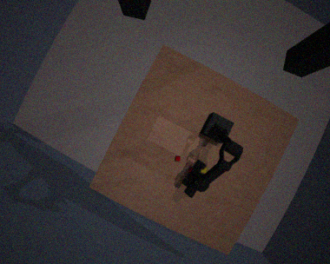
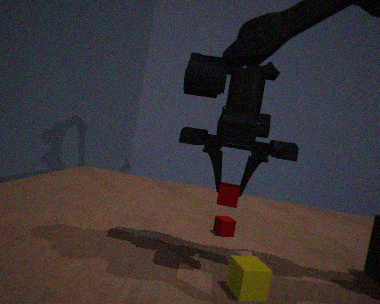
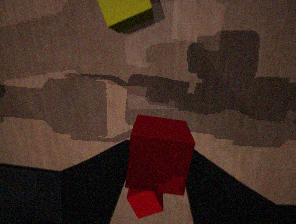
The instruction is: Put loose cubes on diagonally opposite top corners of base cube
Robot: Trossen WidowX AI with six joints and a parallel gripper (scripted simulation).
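Right now my gripper tip is 10 mm past the yellow base cube, 110 mm to the right of it and 90 mm above it.
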